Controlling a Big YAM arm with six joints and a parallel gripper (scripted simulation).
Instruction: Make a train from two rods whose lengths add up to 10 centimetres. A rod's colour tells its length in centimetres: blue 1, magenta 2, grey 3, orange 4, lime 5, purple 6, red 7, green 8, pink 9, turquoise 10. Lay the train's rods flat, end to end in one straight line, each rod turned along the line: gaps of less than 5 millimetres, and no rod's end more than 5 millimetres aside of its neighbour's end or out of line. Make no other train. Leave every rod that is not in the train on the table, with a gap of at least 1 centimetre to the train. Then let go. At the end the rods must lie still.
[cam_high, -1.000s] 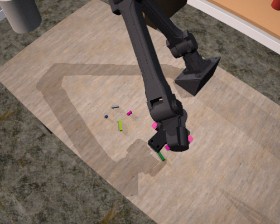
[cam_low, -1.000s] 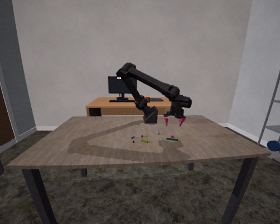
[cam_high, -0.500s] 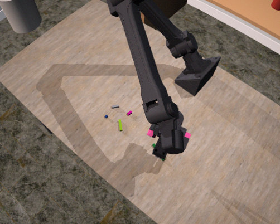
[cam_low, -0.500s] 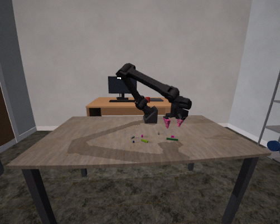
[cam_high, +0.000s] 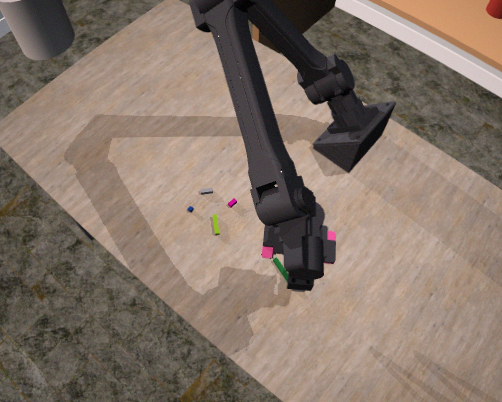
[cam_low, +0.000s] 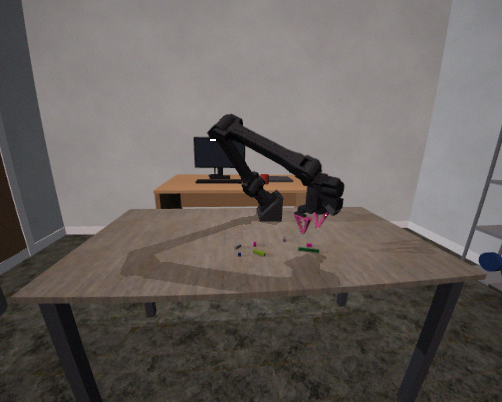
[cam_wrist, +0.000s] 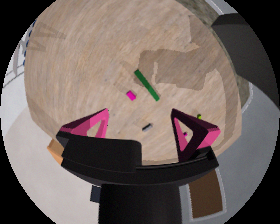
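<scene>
Right now the green rod is 80 mm below my hand, 20 mm ahead of it and 10 mm to the right of it. From my hand the other things lie so: blue rod: 280 mm to the right, 80 mm below, 40 mm ahead; lime rod: 200 mm to the right, 80 mm below, 30 mm ahead.
</scene>
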